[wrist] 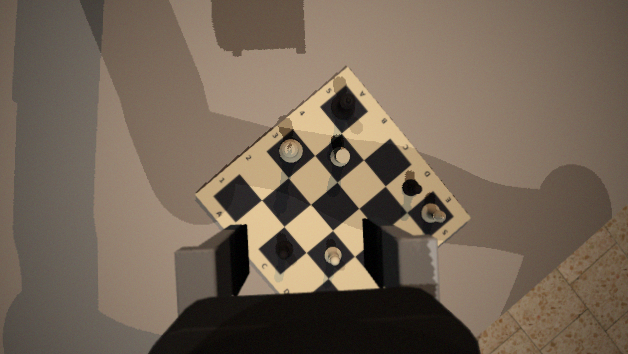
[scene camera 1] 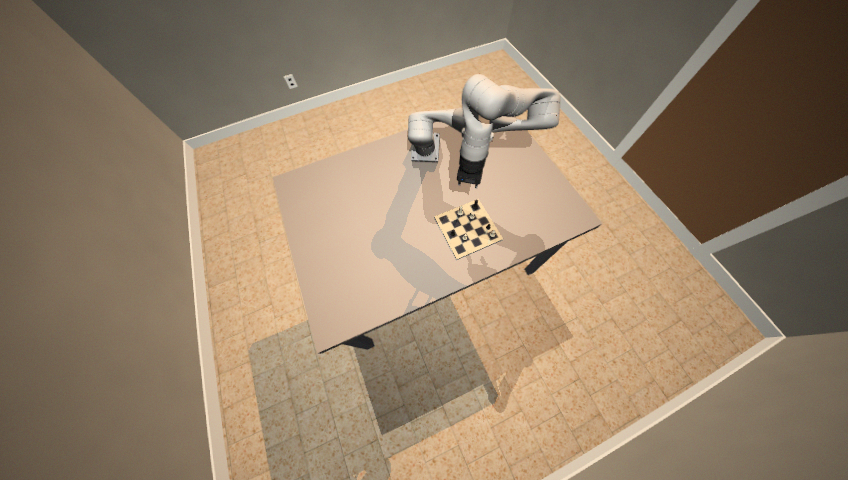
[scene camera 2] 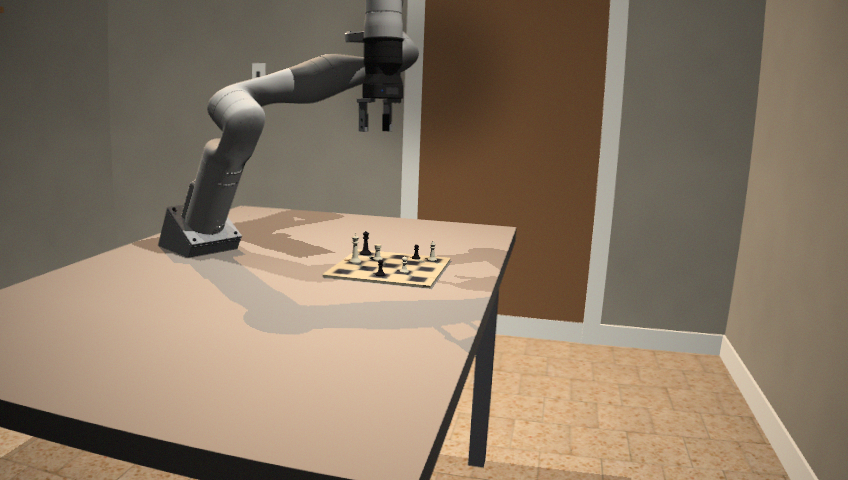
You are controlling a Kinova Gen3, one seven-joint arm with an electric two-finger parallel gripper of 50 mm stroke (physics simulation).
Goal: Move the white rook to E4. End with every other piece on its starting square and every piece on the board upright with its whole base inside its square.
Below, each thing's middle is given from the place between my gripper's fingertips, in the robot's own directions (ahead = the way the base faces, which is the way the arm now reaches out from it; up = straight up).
I see the chessboard (scene camera 2: 422,273) 280 mm below my hand, 30 mm ahead of it and 20 mm to the left of it.
